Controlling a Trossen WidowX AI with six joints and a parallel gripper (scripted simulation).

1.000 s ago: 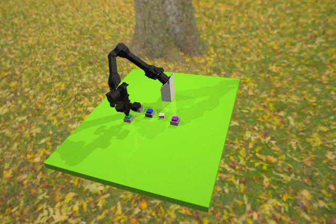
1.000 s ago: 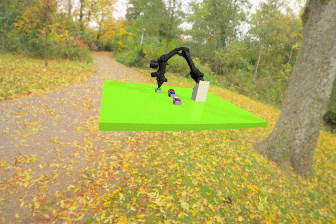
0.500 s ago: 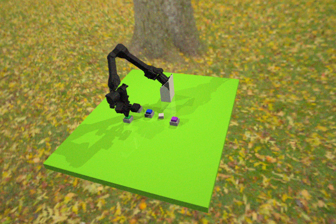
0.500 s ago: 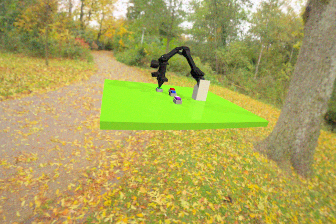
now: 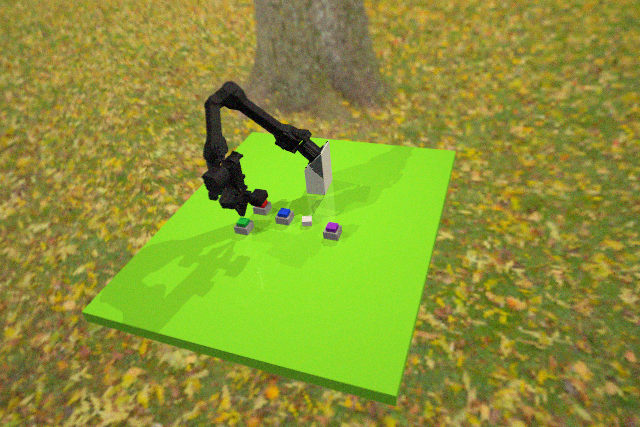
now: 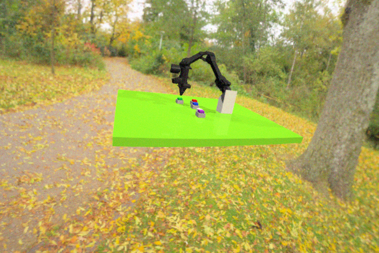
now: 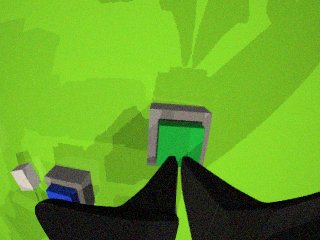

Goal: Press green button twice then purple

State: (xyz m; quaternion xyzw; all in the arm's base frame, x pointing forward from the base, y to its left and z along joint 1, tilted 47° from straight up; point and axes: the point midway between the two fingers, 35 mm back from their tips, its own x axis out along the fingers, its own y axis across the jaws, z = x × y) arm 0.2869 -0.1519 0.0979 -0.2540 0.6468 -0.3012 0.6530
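My gripper tip is now 30 mm above the green button. Also, from my gripper tip: red button 110 mm behind, 30 mm below, 20 mm to the left; blue button 110 mm to the left, 70 mm behind, 30 mm below; small white block 190 mm to the left, 70 mm behind, 50 mm below.
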